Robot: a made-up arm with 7 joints.
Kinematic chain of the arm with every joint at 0, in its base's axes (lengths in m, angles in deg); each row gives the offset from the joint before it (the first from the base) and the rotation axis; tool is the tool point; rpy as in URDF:
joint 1: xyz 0 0 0.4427 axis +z
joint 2: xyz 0 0 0 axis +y
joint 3: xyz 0 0 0.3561 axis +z
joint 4: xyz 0.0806 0 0 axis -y
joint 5: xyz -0.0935 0 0.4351 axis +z
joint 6: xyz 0 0 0 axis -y
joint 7: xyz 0.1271 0 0 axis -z
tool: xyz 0 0 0 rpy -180 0 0
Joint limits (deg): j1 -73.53..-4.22 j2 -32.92..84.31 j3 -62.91..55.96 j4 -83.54..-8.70 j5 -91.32..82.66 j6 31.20..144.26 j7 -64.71..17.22
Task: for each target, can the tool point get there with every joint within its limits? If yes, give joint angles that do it. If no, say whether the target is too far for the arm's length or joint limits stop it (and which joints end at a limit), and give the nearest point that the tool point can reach.
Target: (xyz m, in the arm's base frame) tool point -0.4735 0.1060 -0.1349
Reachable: no: joint limits stop it (at a limit: joint 1, joint 2, joint 4, joint 6) | nearest point -0.2141 -0.5231 0.0245 | short by 0.699 m
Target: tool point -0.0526 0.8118 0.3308
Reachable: no: joint limits stop it (at a limit: joint 1, joint 2, joint 3, joint 4, joint 6) | nearest point 0.4736 0.4760 0.2059 | short by 0.637 m
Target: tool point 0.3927 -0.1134 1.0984
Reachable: yes | joints -32.01 -19.16 12.72 -77.04 -14.22 50.49 -11.61
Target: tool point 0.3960 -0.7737 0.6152
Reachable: yes | joints -51.86 67.63 -34.12 -17.85 -28.51 42.05 -21.76
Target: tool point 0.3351 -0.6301 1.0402
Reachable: yes | joints -65.61 31.32 8.96 -31.80 -22.85 87.76 -0.90
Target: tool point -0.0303 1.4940 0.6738
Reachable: no: too far | nearest point -0.0068 0.5389 0.9753 | short by 1.002 m
